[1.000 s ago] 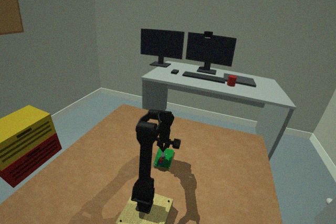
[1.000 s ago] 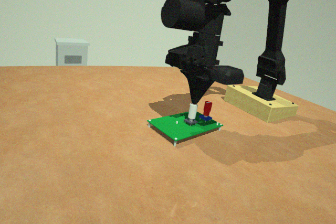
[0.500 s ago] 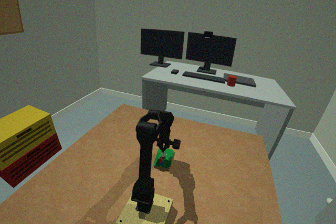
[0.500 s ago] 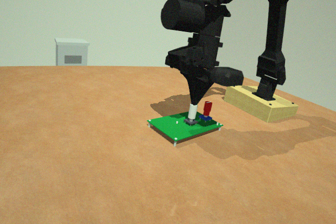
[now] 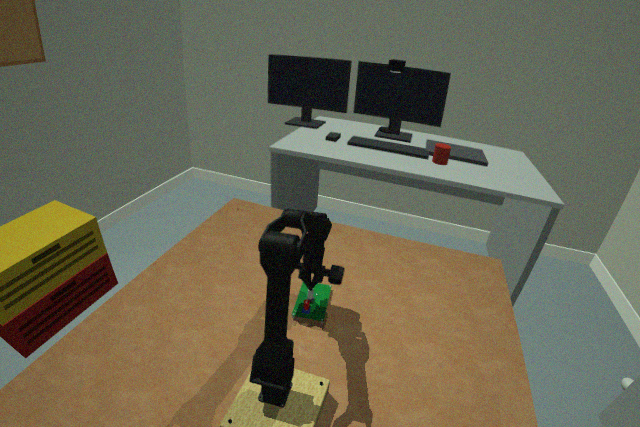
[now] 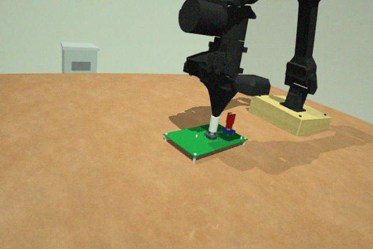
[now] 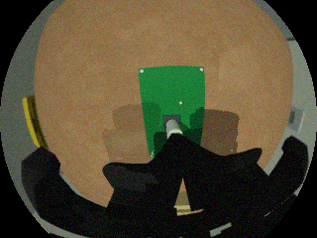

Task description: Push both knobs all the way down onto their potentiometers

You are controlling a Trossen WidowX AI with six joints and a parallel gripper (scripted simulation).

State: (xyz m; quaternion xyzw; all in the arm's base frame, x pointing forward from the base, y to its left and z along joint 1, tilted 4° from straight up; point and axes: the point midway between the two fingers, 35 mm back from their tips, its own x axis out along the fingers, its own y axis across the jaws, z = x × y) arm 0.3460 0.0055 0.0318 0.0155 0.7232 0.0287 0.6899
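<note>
Now: gripper tip 1 cm above the white knob. The rest, counted from my gripper tip: red knob 5 cm behind, 1 cm below.
</note>
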